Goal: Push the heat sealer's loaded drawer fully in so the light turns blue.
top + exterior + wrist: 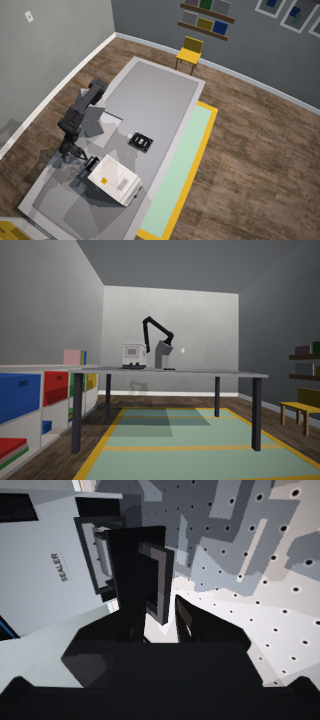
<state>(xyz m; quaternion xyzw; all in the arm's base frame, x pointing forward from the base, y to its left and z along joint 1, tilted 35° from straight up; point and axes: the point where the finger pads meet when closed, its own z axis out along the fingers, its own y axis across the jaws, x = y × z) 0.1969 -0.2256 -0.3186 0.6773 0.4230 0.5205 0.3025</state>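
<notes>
The dark sealer drawer is 120 mm ahead of my hand, 10 mm to the right of it and 30 mm below it.
</notes>
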